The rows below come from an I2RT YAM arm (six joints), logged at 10 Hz.
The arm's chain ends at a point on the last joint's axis. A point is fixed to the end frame.
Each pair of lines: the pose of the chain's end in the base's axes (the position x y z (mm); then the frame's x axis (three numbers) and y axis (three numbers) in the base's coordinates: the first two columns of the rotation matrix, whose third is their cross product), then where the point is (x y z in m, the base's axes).
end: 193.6, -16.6, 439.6, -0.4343, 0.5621, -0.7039, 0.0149, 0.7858, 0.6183
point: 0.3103 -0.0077 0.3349
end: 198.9, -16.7, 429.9, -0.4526, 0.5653, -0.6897, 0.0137, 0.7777, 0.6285
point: 0.3139 -0.0048 0.3236
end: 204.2, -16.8, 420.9, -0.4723, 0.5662, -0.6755, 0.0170, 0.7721, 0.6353
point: 0.3169 -0.0026 0.3125
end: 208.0, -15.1, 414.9, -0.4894, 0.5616, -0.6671, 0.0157, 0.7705, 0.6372
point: 0.3190 0.0009 0.3050
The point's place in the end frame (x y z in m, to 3 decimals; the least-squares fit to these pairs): 0.028 -0.056 0.144
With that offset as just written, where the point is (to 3 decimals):
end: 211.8, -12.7, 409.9, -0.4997, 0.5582, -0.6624, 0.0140, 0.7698, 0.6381
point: 0.322 0.004 0.299
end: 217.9, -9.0, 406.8, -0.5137, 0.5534, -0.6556, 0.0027, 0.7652, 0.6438
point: 0.327 0.011 0.296
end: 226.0, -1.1, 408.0, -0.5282, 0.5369, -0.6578, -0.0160, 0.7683, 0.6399
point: 0.334 0.021 0.297
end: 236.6, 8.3, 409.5, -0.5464, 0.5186, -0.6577, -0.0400, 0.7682, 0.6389
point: 0.344 0.034 0.298
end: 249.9, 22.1, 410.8, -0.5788, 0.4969, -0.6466, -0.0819, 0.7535, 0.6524
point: 0.355 0.056 0.299
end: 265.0, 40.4, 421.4, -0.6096, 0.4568, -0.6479, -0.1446, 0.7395, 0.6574
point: 0.368 0.083 0.311
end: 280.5, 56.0, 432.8, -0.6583, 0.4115, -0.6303, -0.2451, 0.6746, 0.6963
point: 0.378 0.118 0.327
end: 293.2, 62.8, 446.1, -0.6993, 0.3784, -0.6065, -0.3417, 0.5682, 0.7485
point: 0.383 0.147 0.349
